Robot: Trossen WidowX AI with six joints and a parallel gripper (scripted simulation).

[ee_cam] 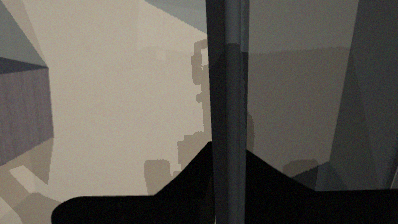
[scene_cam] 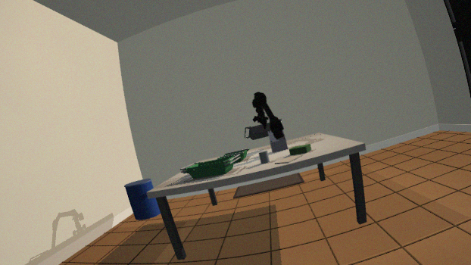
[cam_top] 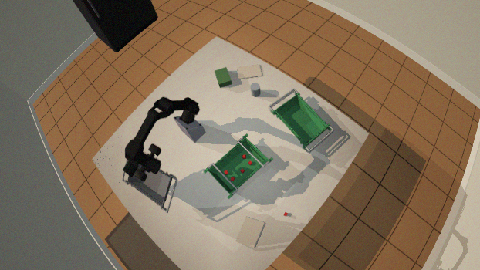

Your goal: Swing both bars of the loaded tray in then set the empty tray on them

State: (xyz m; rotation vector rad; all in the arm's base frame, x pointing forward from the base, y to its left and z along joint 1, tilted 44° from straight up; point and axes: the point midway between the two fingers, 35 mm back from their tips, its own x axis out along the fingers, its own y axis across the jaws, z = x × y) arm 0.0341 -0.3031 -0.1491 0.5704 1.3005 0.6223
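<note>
Now: gripper tip 80 mm to the left of the grey tray, 10 mm short of it and 10 mm above it. Round my gripper tip: green block (710 mm to the left, 160 mm below, 100 mm behind); grey cylinder (710 mm to the left, 140 mm below, 140 mm ahead); red block (660 mm ahead, 180 mm to the left, 170 mm below).
</note>
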